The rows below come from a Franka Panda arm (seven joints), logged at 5 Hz.
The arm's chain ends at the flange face. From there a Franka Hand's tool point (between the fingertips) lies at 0.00 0.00 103.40 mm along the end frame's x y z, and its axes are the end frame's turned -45 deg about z.
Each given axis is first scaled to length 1.
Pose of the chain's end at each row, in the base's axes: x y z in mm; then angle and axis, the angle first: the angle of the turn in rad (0 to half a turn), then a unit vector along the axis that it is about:
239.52, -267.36, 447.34, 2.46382, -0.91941, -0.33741, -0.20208
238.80, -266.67, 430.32, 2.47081, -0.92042, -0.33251, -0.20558
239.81, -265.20, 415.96, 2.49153, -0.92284, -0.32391, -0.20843
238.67, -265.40, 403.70, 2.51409, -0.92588, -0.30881, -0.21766
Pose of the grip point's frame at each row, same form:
251.82, -195.21, 374.31, 2.66881, -0.69877, -0.64373, -0.31197
252.32, -194.91, 357.12, 2.67786, -0.70160, -0.63981, -0.31370
255.26, -194.91, 341.72, 2.69910, -0.70774, -0.63370, -0.31230
257.63, -196.61, 328.86, 2.72681, -0.71659, -0.62172, -0.31616

